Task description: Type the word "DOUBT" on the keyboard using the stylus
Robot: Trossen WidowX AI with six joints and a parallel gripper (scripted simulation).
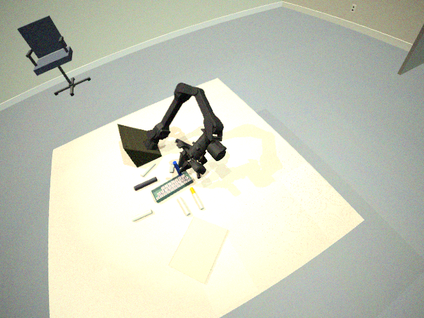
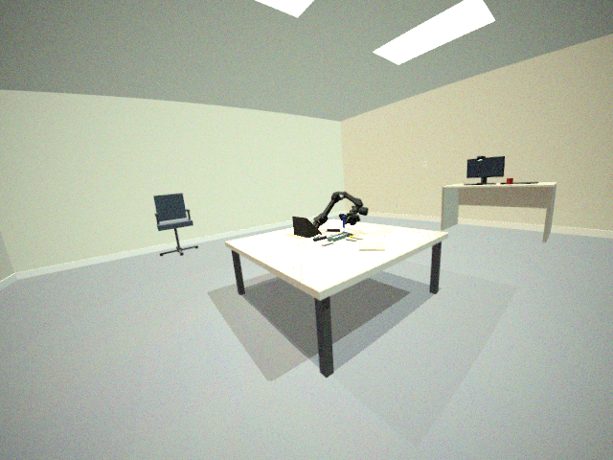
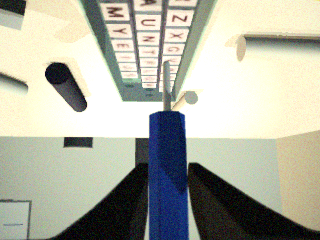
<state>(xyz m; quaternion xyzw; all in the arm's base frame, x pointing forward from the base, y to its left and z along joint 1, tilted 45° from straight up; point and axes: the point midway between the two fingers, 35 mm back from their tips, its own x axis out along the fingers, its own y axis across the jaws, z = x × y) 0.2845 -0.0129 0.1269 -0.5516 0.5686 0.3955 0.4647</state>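
Now: the yellow-capped marker 10 cm below my gripper tip, 10 cm ahead of it and 1 cm to the left of it. The rest, counted from my gripper tip: cream pad 31 cm ahead, 10 cm below, 9 cm to the right; blue stylus 1 cm below; grey stylus tip 5 cm below.
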